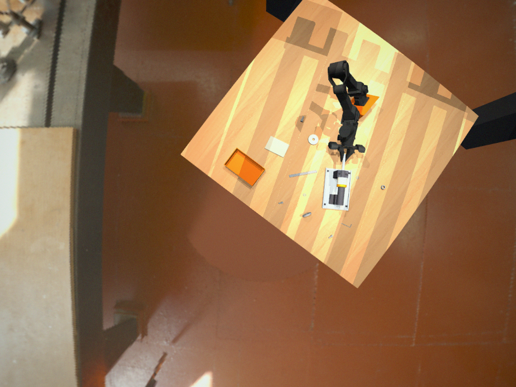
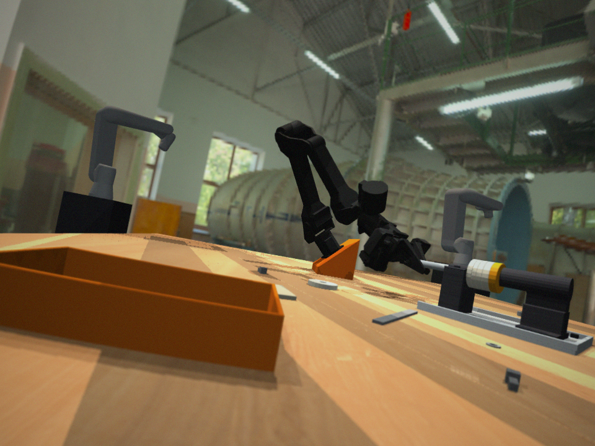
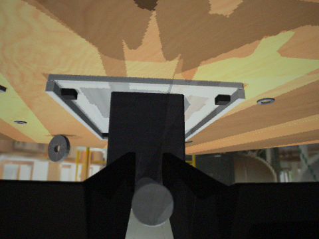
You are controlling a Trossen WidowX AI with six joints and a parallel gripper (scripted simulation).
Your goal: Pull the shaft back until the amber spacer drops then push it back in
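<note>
Now: gripper tip 40 mm short of the grey shaft, 20 mm to the right of it and 20 mm below it. Also, from my gripper tip: white ring: 30 mm behind, 200 mm to the right, 60 mm below; then grey strip: 170 mm ahead, 140 mm to the right, 60 mm below; then amber spacer: 110 mm ahead, 70 mm to the left, 20 mm above.
</note>
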